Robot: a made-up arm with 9 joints. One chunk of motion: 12 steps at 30 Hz.
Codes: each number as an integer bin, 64 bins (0 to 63) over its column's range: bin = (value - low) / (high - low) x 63, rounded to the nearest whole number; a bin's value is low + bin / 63 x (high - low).
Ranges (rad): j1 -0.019..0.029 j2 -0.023..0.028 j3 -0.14..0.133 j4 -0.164..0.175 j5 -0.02..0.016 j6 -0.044..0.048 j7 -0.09..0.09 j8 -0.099..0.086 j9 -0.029..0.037
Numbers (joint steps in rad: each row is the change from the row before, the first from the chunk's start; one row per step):
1: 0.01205 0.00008 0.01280 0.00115 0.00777 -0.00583 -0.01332 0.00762 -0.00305
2: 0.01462 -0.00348 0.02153 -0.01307 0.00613 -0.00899 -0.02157 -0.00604 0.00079
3: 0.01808 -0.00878 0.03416 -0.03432 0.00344 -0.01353 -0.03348 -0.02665 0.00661
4: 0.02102 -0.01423 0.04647 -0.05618 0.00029 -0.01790 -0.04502 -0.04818 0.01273
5: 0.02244 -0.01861 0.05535 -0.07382 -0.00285 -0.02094 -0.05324 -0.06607 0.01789
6: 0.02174 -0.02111 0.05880 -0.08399 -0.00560 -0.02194 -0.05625 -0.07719 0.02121
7: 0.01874 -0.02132 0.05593 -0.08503 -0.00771 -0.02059 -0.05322 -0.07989 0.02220
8: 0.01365 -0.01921 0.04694 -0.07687 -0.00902 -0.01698 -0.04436 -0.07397 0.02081
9: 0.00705 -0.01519 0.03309 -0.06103 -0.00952 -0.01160 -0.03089 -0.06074 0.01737
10: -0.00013 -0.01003 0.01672 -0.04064 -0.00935 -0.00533 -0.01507 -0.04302 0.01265
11: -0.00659 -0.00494 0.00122 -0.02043 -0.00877 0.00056 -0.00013 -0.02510 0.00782
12: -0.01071 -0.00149 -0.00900 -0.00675 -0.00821 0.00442 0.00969 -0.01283 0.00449
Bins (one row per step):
1: 41 29 35 31 49 26 27 36 25
2: 44 24 37 28 46 24 24 32 28
3: 49 18 40 24 41 21 20 25 34
4: 53 11 43 20 36 18 16 17 40
5: 54 5 45 17 30 16 13 11 45
6: 53 2 46 15 25 15 12 7 48
7: 50 2 45 15 22 16 13 7 49
8: 43 5 43 16 19 19 16 9 48
9: 34 10 40 19 18 22 21 13 44
10: 25 16 36 23 19 26 26 19 40
11: 16 22 33 27 20 31 31 25 35
12: 11 27 30 29 21 33 35 29 32

